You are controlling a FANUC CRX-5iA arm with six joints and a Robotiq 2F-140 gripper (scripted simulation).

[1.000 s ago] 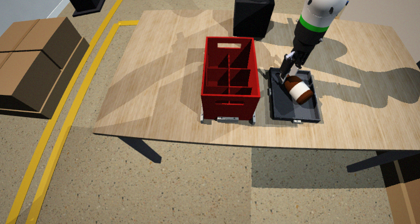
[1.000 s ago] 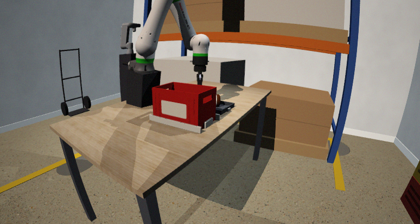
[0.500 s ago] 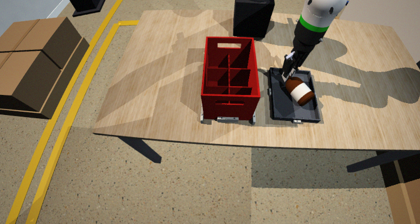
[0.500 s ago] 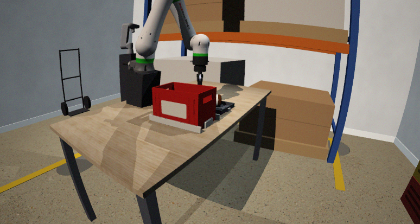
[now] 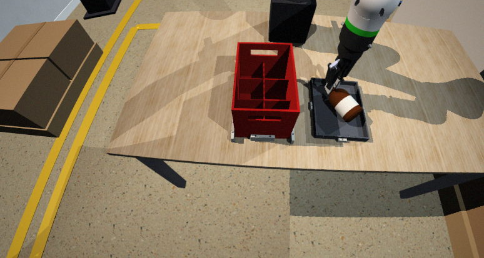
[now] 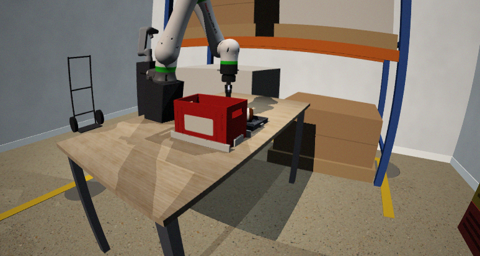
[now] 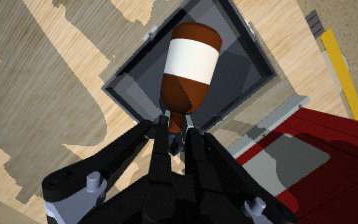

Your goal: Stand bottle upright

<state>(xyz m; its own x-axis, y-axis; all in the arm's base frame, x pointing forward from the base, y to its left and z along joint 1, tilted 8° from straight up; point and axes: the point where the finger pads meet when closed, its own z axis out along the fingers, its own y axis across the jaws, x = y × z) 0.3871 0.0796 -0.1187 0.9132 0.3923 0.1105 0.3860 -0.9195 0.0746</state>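
The brown bottle is 5 cm ahead of my hand, 2 cm to the left of it and 2 cm below it. Also, from my hand: dark grey tray (7 cm ahead, 2 cm to the left, 5 cm below); red crate (1 cm ahead, 26 cm to the right, 2 cm above).
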